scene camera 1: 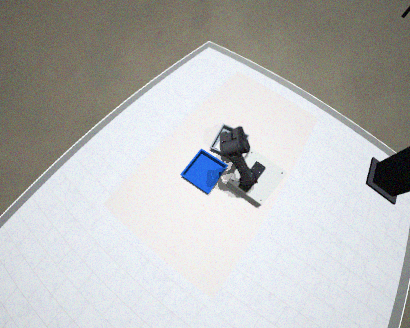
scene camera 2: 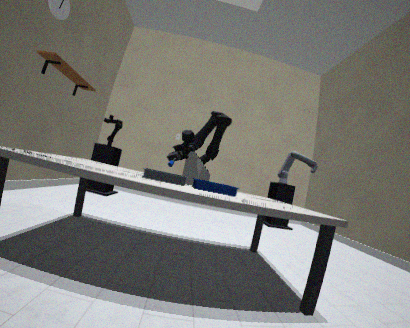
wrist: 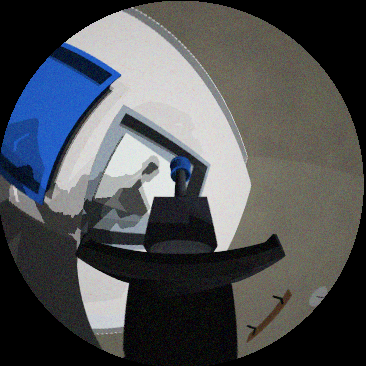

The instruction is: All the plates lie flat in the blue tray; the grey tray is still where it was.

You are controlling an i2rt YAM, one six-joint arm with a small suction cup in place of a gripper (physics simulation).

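Frame: origin at the arm's base, x ahead, y down, z left, level; millimetres.
Where they show: hand at its tool point: (scene camera 2: 170,164) (wrist: 180,165); arm's base at its link origin: (scene camera 1: 251,177) (scene camera 2: 200,162).
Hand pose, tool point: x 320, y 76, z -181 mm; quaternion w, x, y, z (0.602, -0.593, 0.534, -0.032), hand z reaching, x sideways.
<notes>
Things, the pixels of their top centre, and the offset from my tool point. Level surfaces: height alone.
- grey tray at its top centre: (wrist: 159,195) (scene camera 2: 164,172) (scene camera 1: 230,140) dz -27, dx -49, dy +49 mm
- flat white plate at its top centre: (wrist: 146,184) dz -6, dx -41, dy +71 mm
- blue tray at its top centre: (scene camera 2: 214,182) (scene camera 1: 204,169) dz +277, dx -40, dy +49 mm
- table at its surface level: dy +99 mm
The grey tray (scene camera 1: 214,142) (scene camera 2: 164,176) (wrist: 111,142) stands on the table, partly hidden by the arm in scene camera 1. A flat white plate (wrist: 125,155) lies inside it in the wrist view, partly in shadow; whether more lie under it cannot be told. The blue tray (scene camera 1: 200,167) (scene camera 2: 215,188) (wrist: 45,105) stands beside it, with a plain blue floor partly shaded by the arm; no white plate shows in it. My suction cup (scene camera 2: 171,163) (wrist: 180,167) is open, with nothing on it, raised above the grey tray. The arm hides it in scene camera 1.
The arm's pale base plate (scene camera 1: 272,175) is beside both trays, with a thin upright grey panel (scene camera 1: 245,194) at its edge. Black pedestals (scene camera 2: 106,154) (scene camera 2: 281,197) with other arms stand beyond the table (scene camera 2: 300,212).
</notes>
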